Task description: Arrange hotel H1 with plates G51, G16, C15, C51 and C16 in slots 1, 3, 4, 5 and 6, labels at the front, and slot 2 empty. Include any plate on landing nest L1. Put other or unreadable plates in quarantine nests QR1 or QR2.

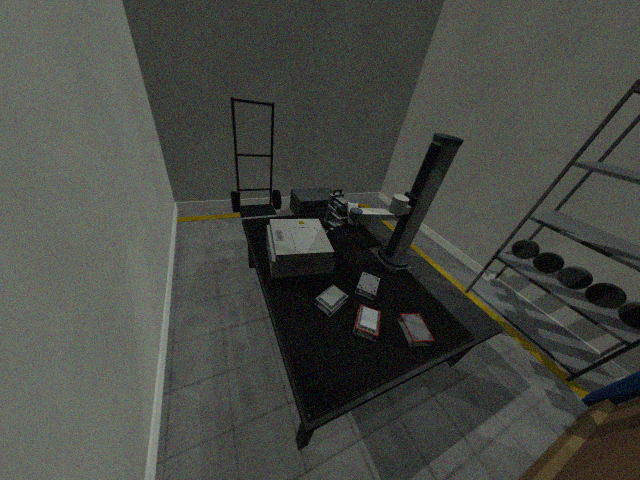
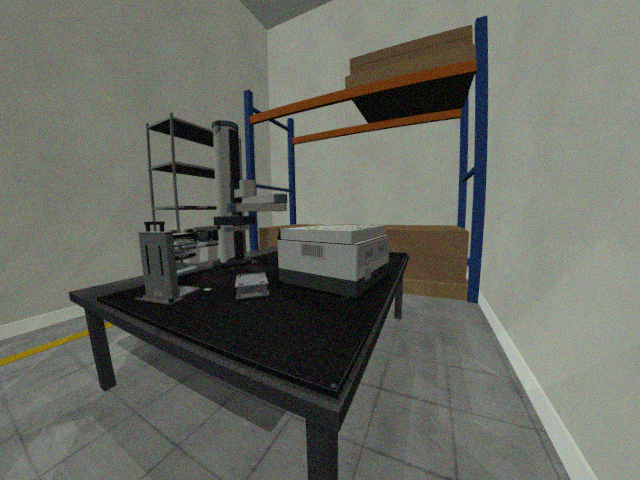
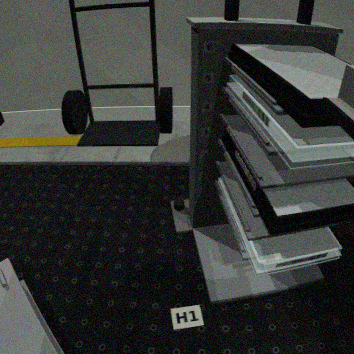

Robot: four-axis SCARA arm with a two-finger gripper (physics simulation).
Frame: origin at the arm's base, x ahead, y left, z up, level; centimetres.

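Seen in the pictures: gripper, between the fingertips: (image 1: 337, 204) (image 2: 208, 229) (image 3: 161, 84); arm's base, origin of its link: (image 1: 393, 256) (image 2: 232, 263).
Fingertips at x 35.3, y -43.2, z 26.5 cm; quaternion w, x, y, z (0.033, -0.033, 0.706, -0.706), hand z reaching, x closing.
Note:
Offsets run from my fingertips to a thing's top centre. "pt": to the spot under its first point. Level surfaces: height alone.
Hotel H1 (image 1: 337, 207) (image 2: 159, 266) (image 3: 205, 125) holds a black plate @[dx -10.0, dy -8.8, dz -1.3 cm] (image 3: 295, 70) on top, a clear plate @[dx -10.0, dy -8.8, dz -4.1 cm] (image 3: 300, 150) below it, another black plate @[dx -10.0, dy -8.8, dz -9.7 cm] (image 3: 310, 200) lower down and a clear plate @[dx -10.0, dy -8.8, dz -15.3 cm] (image 3: 300, 250) at the bottom. The upper clear plate and lower black plate show label strips on their left sides; the bottom plate's strip is on its near side. None is readable. The H1 tag @[dx -1.3, dy -1.9, dz -25.2 cm] (image 3: 187, 317) lies in front. My gripper (image 2: 199, 236) is open and empty beside the hotel; its fingers are hard to see. Two red-edged nests @[pt dx +31.4, dy +91.9, dz -24.9 cm] (image 1: 356, 334) @[pt dx +5.4, dy +103.2, dz -24.7 cm] (image 1: 408, 338) stand on the table.
A white instrument @[dx +43.6, dy +32.7, dz -0.5 cm] (image 1: 299, 242) (image 2: 330, 258) stands on the table @[dz -25.2 cm] (image 1: 320, 372) (image 2: 232, 330). Two pale nests or plates @[dx +35.4, dy +69.3, dz -18.8 cm] (image 1: 330, 299) @[pt dx +8.9, dy +67.9, dz -20.2 cm] (image 1: 368, 285) are near it. A pale block @[dx +17.4, dy +5.2, dz -19.6 cm] (image 2: 251, 284) stands between hotel and instrument. The arm column (image 1: 426, 196) (image 2: 225, 180) rises at the side.

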